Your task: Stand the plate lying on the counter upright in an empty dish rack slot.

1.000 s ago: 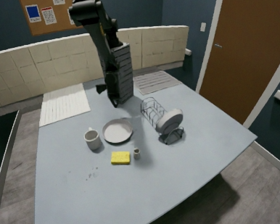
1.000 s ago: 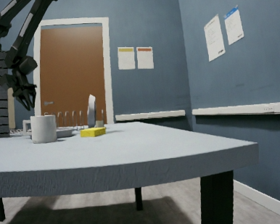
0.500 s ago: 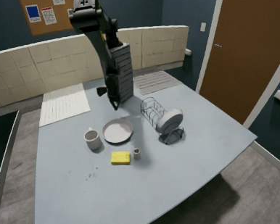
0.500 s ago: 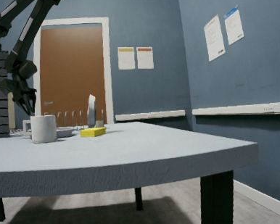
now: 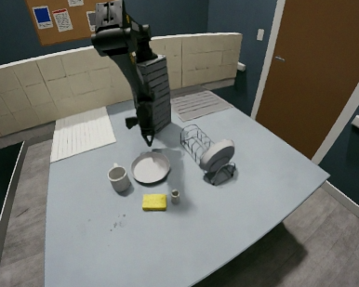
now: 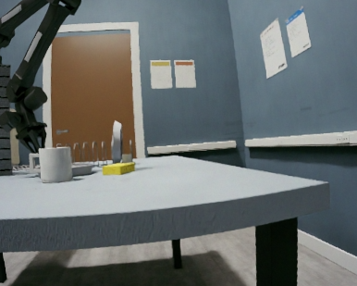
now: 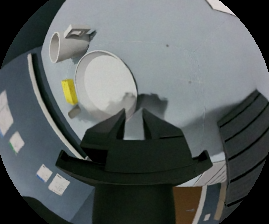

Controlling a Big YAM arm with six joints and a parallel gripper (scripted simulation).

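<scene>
Now: hand 100 mm short of the white plate, 60 mm above it and 40 mm to the left of it. The rest, counted from my hand: white draining mat 450 mm behind, 340 mm to the right, 70 mm below; white mug 200 mm to the right, 110 mm ahead, 40 mm below; small white cup 300 mm ahead, 60 mm below, 20 mm to the right.
</scene>
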